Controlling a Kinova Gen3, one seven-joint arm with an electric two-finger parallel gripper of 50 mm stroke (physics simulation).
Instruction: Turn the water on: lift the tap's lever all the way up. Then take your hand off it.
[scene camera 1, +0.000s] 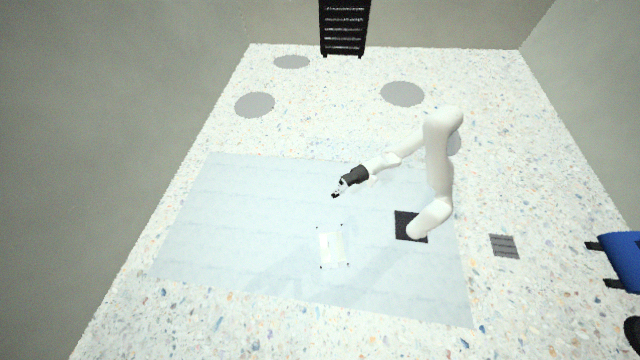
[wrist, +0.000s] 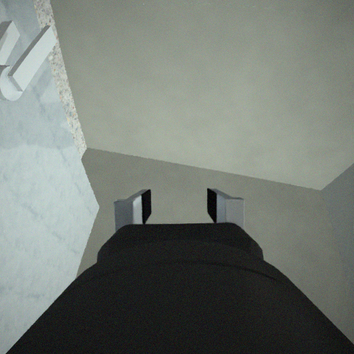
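Where they show: gripper, fingertip midpoint: (scene camera 1: 332, 194); arm's base at its link origin: (scene camera 1: 414, 231).
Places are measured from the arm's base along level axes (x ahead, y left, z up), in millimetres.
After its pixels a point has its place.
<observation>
A pale grey tap (wrist: 31, 59) shows in part at the upper left edge of the wrist view, with two slanting bars and a rounded end; which bar is the lever I cannot tell. In the scene view a small whitish fixture (scene camera 1: 332, 248) @(x 420, y 235, z 145 mm) is on the pale blue surface (scene camera 1: 225, 210) @(x 1126, y 141, z -12 mm) (wrist: 35, 210); it is too small and washed out to make out a lever. My gripper (scene camera 1: 334, 195) @(x 458, y 65, z 376 mm) (wrist: 178, 200) is open, with nothing between its fingers. It is apart from the tap, which lies off to the left in the wrist view.
The white arm (scene camera 1: 439, 160) @(x 111, y -56, z 569 mm) rises from beside a black plate (scene camera 1: 403, 226) @(x 60, y -12, z 0 mm) on the right part of the surface. Small dark dots stand around the whitish fixture. A blue chair-like object (scene camera 1: 622, 257) is at the right edge, and a black slatted rack (scene camera 1: 323, 30) is at the back.
</observation>
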